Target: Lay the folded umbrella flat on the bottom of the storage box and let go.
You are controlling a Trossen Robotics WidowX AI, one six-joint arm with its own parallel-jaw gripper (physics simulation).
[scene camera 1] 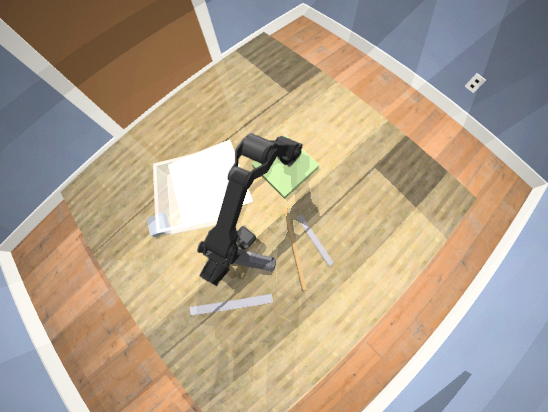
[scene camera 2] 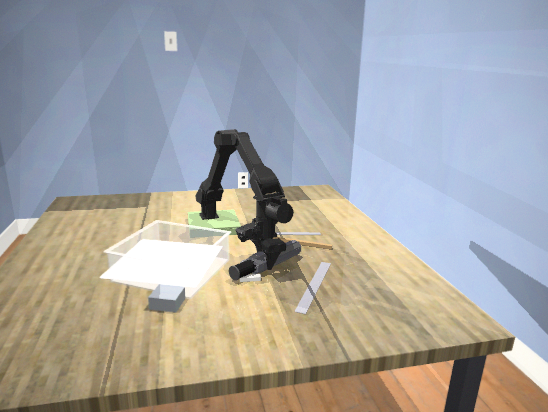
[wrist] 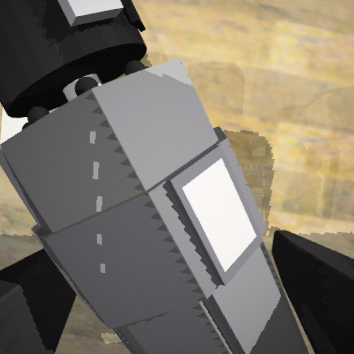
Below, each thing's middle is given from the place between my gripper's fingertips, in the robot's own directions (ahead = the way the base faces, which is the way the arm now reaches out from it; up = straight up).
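Labels:
Here is the storage box (scene camera 2: 163,252). It is 70 mm behind my hand and 270 mm to the right of it, and it is 40 mm above my hand.

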